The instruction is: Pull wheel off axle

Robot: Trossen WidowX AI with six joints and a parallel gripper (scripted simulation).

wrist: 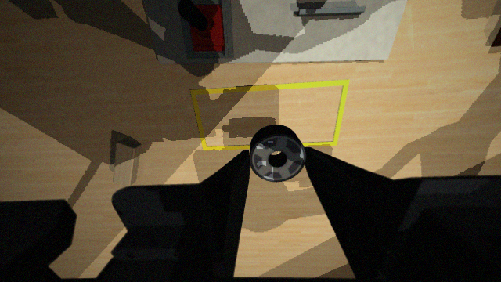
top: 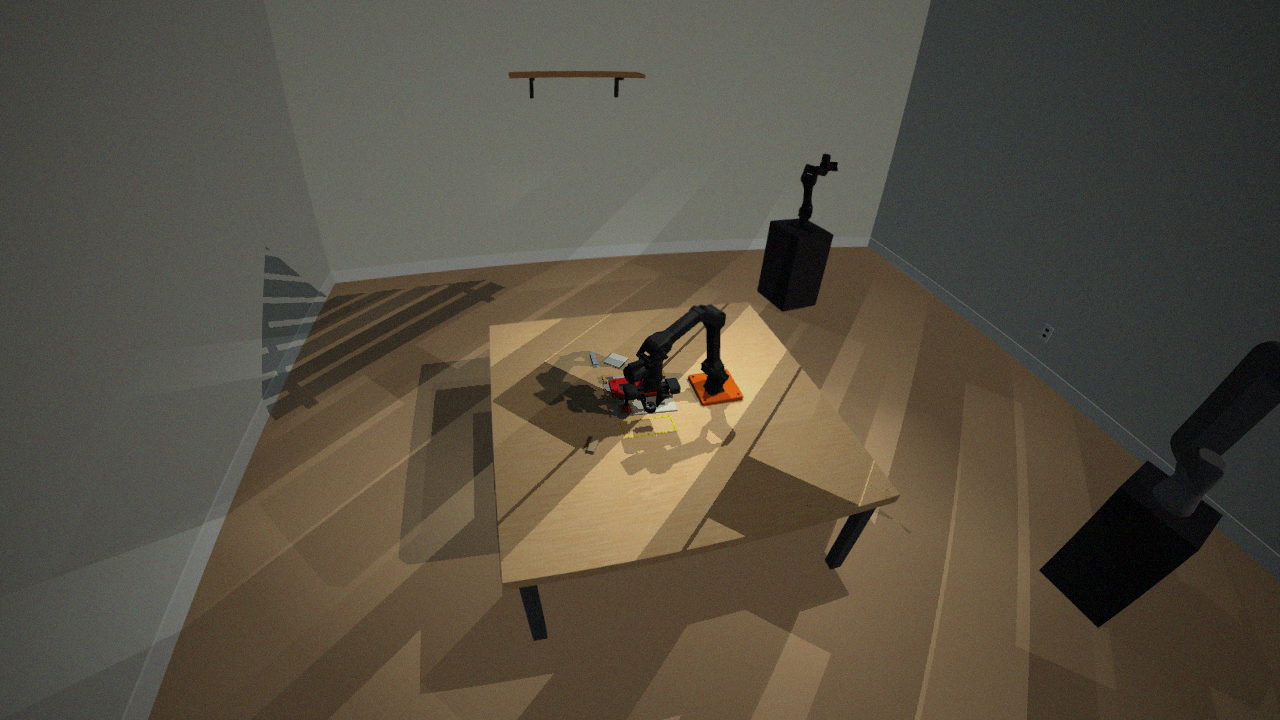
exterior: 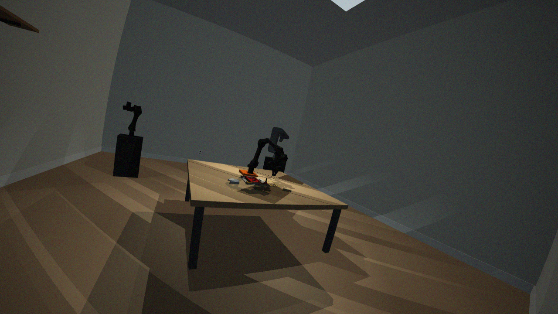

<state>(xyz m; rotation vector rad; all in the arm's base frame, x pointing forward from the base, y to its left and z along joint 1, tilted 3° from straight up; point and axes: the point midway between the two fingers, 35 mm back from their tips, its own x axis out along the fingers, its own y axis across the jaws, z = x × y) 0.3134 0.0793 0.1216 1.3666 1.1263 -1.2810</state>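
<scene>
Now: the wheel right at my gripper tip.
</scene>
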